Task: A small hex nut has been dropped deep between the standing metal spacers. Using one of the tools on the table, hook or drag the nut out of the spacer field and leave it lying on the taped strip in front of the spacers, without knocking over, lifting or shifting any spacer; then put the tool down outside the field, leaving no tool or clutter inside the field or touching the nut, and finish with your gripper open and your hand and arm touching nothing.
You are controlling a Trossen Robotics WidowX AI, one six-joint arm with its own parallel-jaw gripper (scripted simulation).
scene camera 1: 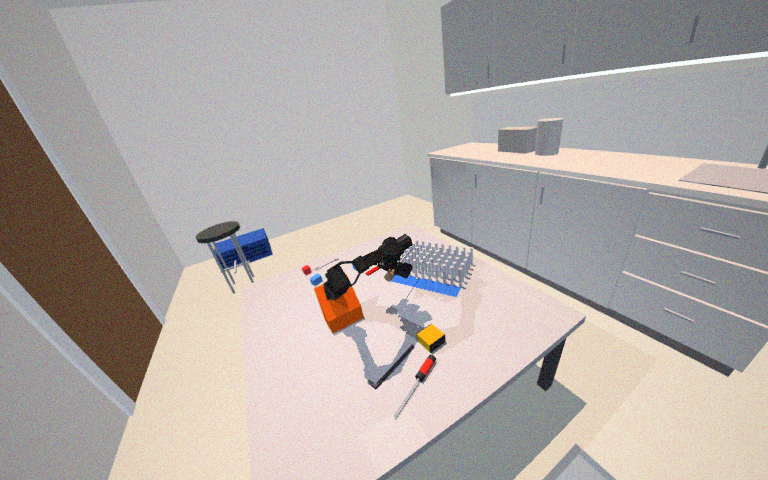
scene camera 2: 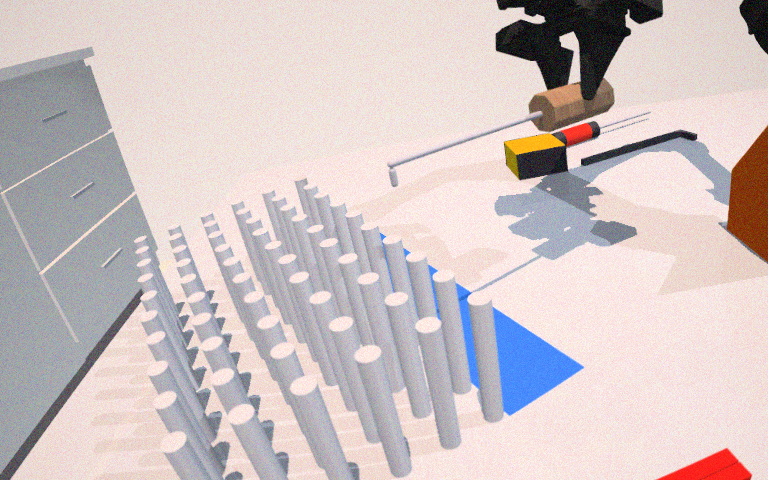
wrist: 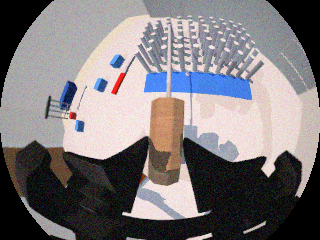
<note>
I see my gripper (scene camera 2: 572, 103), a red-handled screwdriver (scene camera 2: 586, 131) and a blue taped strip (scene camera 2: 529, 367).
My gripper shows as well in the wrist view (wrist: 166, 140). The blue taped strip shows as well in the wrist view (wrist: 197, 82). The wrist view misses the red-handled screwdriver, which is hidden by my gripper.
</note>
